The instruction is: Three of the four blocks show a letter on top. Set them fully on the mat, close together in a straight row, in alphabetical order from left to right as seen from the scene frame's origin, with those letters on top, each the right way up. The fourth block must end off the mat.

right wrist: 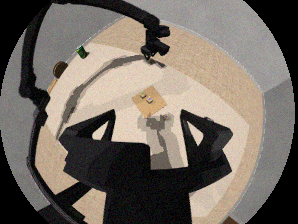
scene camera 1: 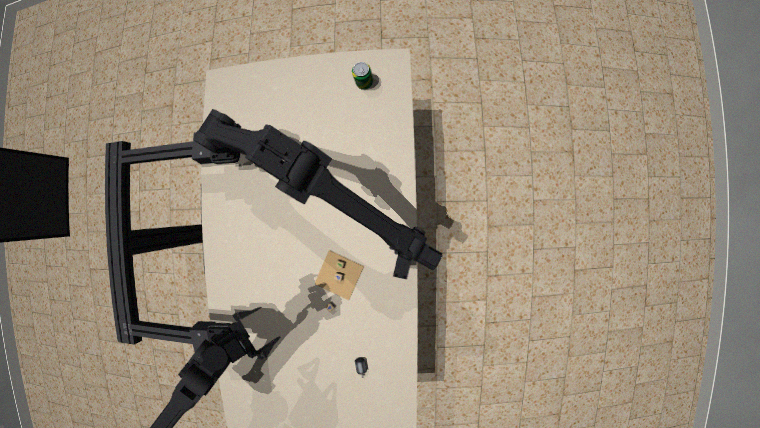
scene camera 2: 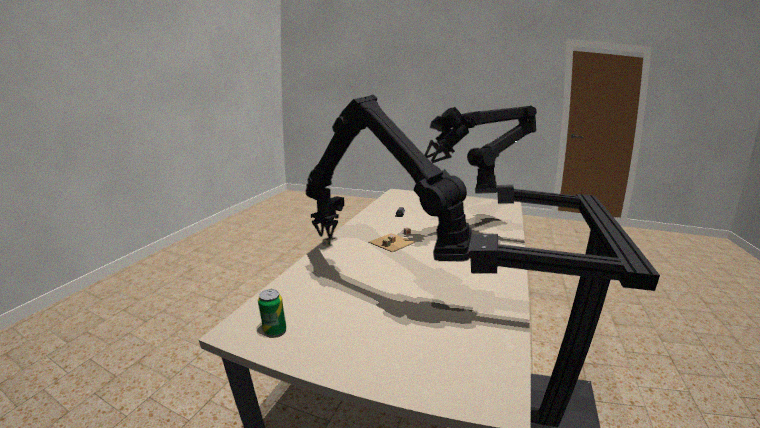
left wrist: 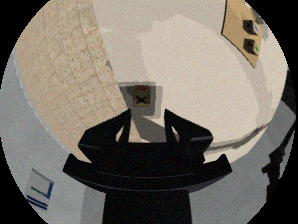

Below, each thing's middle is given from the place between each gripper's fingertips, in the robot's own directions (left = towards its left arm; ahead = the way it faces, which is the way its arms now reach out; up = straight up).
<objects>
Now: left hand 23 cm past the tan mat (scene camera 1: pixel 351 271), 15 cm to the left of it and 5 cm above it. The rest, counted from my left hand: green can (scene camera 2: pixel 270 302): 18 cm behind, 57 cm to the left, 1 cm above.
The tan mat lies 13 cm ahead of my right hand, 8 cm to the left of it and 36 cm below it. The rest, counted from my right hand: green can 19 cm ahead, 79 cm to the left, 30 cm below.
</objects>
